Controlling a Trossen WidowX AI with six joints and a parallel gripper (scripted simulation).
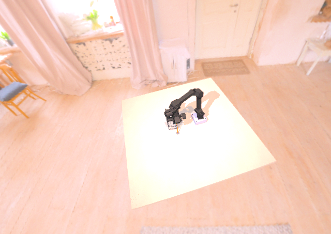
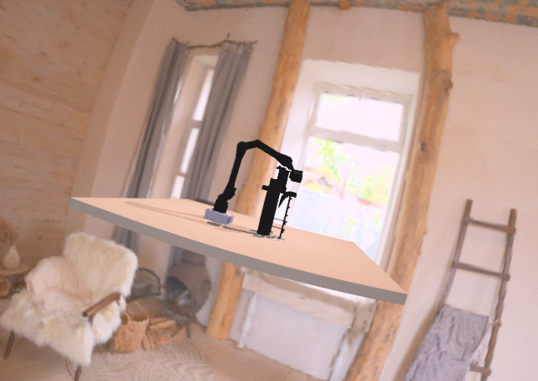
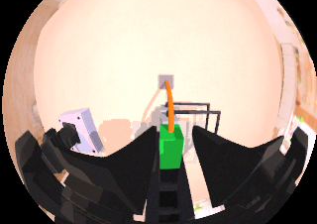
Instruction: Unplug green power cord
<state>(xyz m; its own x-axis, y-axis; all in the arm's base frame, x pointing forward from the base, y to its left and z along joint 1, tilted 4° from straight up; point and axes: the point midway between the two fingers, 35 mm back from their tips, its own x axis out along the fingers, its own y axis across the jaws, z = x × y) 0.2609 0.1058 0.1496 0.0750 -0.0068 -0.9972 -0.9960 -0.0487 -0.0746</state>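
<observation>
My gripper tip is 5 cm to the left of the green plug and 1 cm above it.
</observation>
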